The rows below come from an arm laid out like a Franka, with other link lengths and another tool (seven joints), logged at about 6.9 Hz.
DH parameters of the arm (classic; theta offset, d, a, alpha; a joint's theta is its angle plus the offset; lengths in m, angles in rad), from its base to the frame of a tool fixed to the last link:
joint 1: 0 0.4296 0 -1.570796
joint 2: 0 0 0 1.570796
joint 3: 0 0.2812 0.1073 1.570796
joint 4: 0 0 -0.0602 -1.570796
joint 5: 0 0.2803 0 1.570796
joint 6: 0 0 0.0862 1.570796
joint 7: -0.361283 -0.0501 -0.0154 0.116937
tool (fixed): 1.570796 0.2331 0 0
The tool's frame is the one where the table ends.
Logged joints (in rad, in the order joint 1, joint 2, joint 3, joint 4, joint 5, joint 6, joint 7), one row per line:
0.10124 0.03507 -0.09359 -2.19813 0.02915 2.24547 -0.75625
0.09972 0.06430 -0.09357 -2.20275 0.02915 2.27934 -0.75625
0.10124 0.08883 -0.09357 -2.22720 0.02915 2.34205 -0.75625
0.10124 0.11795 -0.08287 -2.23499 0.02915 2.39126 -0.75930
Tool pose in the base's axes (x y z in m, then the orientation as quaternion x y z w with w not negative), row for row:
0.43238 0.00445 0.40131 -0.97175 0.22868 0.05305 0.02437
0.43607 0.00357 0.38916 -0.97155 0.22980 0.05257 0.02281
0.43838 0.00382 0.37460 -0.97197 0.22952 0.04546 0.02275
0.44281 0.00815 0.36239 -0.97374 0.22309 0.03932 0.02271
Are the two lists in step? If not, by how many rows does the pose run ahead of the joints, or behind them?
They are in step.
